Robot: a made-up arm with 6 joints. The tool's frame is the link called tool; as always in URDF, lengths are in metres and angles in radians. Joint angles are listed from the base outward.
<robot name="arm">
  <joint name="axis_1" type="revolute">
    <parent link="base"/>
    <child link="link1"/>
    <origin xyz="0.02 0.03 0.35" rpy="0 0 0"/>
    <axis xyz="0 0 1"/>
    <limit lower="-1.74" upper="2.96"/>
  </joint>
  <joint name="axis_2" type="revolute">
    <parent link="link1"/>
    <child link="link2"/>
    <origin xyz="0 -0.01 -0.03" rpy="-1.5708 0 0"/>
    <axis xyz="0 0 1"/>
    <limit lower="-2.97" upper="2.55"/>
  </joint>
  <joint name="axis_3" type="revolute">
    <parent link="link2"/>
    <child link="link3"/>
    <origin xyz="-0.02 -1.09 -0.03" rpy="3.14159 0 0"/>
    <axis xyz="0 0 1"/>
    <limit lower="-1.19" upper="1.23"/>
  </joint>
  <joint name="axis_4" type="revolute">
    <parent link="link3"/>
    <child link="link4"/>
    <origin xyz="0.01 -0.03 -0.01" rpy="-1.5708 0 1.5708"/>
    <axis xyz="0 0 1"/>
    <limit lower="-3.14" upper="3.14"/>
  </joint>
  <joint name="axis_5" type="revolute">
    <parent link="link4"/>
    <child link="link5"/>
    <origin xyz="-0.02 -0.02 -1.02" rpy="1.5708 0 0"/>
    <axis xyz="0 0 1"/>
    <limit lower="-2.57" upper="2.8"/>
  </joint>
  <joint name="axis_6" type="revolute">
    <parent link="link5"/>
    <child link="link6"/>
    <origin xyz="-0.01 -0.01 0.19" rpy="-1.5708 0 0"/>
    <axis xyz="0 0 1"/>
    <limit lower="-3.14" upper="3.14"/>
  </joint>
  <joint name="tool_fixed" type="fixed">
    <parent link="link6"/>
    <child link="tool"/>
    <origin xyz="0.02 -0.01 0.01" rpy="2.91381 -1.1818 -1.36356"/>
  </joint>
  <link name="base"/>
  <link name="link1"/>
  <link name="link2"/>
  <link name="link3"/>
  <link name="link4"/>
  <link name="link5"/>
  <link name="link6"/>
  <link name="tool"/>
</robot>
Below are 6 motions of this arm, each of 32 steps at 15 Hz.
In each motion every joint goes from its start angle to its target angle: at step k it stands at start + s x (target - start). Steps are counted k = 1, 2, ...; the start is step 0. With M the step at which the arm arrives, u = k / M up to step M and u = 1 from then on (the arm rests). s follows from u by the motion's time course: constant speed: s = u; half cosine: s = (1 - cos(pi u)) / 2; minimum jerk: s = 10 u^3 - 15 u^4 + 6 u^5.
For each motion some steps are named. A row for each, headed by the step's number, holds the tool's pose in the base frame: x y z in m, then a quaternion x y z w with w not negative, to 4 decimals.
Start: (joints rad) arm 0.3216 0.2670 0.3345 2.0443 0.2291 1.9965
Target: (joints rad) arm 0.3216 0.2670 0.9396 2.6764 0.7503 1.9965
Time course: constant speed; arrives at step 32
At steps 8, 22, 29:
8: 1.1847 0.4789 1.7359 -0.2809 0.9079 0.2906 0.1114
22: 1.0648 0.4845 1.9528 -0.3471 0.9143 0.1420 0.1532
29: 0.9913 0.4790 2.0464 -0.3539 0.9175 0.0657 0.1693

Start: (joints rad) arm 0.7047 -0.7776 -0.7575 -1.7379 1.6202 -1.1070
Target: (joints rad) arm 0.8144 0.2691 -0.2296 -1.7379 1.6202 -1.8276
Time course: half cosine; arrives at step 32
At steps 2, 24, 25, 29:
2: 0.2094 0.2280 0.8504 0.4672 0.7042 0.4198 0.3311
24: 0.6730 0.7382 0.7433 0.4458 0.6612 0.4800 0.3657
25: 0.6889 0.7595 0.7245 0.4446 0.6595 0.4823 0.3671
29: 0.7308 0.8179 0.6664 0.4411 0.6548 0.4890 0.3709

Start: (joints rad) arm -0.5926 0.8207 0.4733 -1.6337 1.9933 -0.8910
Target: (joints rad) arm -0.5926 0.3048 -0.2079 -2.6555 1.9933 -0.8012
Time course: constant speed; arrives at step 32
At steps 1, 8, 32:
1: 1.3967 -0.8852 0.4898 0.9032 0.2537 -0.1410 0.3163
8: 1.3344 -0.7830 0.5540 0.9455 0.2183 -0.0915 0.2235
32: 1.0751 -0.4595 0.7531 -0.9896 -0.0599 -0.0818 0.1017

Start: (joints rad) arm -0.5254 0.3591 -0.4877 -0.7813 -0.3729 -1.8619
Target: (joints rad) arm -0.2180 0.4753 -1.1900 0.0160 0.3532 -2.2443
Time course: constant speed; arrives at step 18
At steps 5, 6, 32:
5: 0.5881 -0.4536 0.3438 -0.4446 -0.7280 -0.4461 0.2709
6: 0.5646 -0.4365 0.3298 -0.4432 -0.7358 -0.4284 0.2806
32: 0.2669 -0.2809 0.2696 -0.3059 -0.8213 -0.2912 0.3835

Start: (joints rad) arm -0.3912 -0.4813 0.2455 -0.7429 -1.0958 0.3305
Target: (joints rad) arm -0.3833 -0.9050 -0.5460 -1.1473 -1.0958 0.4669
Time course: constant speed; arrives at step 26
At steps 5, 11, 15, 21, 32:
5: 0.2771 -0.2531 1.7115 -0.3361 0.7518 -0.5500 0.1391
11: 0.2443 -0.2214 1.5576 -0.3643 0.7634 -0.5107 0.1540
15: 0.2210 -0.1991 1.4490 -0.3805 0.7712 -0.4833 0.1641
21: 0.1845 -0.1645 1.2785 -0.4007 0.7830 -0.4408 0.1792
32: 0.1529 -0.1349 1.1305 -0.4137 0.7929 -0.4042 0.1916

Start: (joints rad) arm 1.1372 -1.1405 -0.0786 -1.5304 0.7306 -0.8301
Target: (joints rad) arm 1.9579 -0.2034 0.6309 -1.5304 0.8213 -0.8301
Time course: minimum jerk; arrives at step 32
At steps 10, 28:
10: -0.0060 -0.1169 1.6614 -0.2000 0.5464 0.7568 0.2979
28: -0.1946 0.6227 1.9720 -0.3627 0.5344 0.7631 0.0222

